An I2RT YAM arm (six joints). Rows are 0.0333 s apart.
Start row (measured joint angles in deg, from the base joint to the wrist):
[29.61, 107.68, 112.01, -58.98, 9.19, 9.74]
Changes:
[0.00, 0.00, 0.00, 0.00, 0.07, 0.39]
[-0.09, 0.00, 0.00, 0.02, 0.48, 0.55]
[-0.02, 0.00, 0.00, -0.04, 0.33, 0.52]
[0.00, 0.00, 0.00, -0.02, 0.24, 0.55]
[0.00, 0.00, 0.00, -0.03, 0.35, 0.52]
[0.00, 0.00, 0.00, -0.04, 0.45, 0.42]
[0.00, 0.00, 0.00, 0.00, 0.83, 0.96]
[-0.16, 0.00, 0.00, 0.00, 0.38, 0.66]
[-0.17, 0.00, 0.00, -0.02, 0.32, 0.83]
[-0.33, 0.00, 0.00, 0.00, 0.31, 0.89]
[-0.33, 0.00, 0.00, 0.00, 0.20, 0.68]
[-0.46, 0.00, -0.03, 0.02, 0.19, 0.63]
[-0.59, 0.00, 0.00, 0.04, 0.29, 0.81]
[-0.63, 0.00, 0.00, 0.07, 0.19, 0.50]
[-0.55, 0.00, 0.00, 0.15, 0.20, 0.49]
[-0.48, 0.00, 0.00, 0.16, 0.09, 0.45]
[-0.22, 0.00, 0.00, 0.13, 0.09, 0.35]
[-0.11, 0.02, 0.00, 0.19, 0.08, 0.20]
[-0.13, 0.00, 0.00, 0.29, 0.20, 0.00]
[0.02, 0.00, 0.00, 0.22, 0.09, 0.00]
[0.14, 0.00, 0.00, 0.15, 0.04, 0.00]
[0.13, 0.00, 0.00, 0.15, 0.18, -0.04]
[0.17, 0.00, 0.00, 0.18, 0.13, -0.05]
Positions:
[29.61, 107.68, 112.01, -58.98, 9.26, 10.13]
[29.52, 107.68, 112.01, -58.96, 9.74, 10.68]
[29.50, 107.68, 112.01, -59.00, 10.07, 11.20]
[29.50, 107.68, 112.01, -59.02, 10.31, 11.75]
[29.50, 107.68, 112.01, -59.05, 10.66, 12.27]
[29.50, 107.68, 112.01, -59.09, 11.11, 12.69]
[29.50, 107.68, 112.01, -59.09, 11.94, 13.65]
[29.34, 107.68, 112.01, -59.09, 12.32, 14.31]
[29.17, 107.68, 112.01, -59.11, 12.64, 15.14]
[28.84, 107.68, 112.01, -59.11, 12.95, 16.03]
[28.51, 107.68, 112.01, -59.11, 13.15, 16.71]
[28.05, 107.68, 111.98, -59.09, 13.34, 17.34]
[27.46, 107.68, 111.98, -59.05, 13.63, 18.15]
[26.83, 107.68, 111.98, -58.98, 13.82, 18.65]
[26.28, 107.68, 111.98, -58.83, 14.02, 19.14]
[25.80, 107.68, 111.98, -58.67, 14.11, 19.59]
[25.58, 107.68, 111.98, -58.54, 14.20, 19.94]
[25.47, 107.70, 111.98, -58.35, 14.28, 20.14]
[25.34, 107.70, 111.98, -58.06, 14.48, 20.14]
[25.36, 107.70, 111.98, -57.84, 14.57, 20.14]
[25.50, 107.70, 111.98, -57.69, 14.61, 20.14]
[25.63, 107.70, 111.98, -57.54, 14.79, 20.10]
[25.80, 107.70, 111.98, -57.36, 14.92, 20.05]

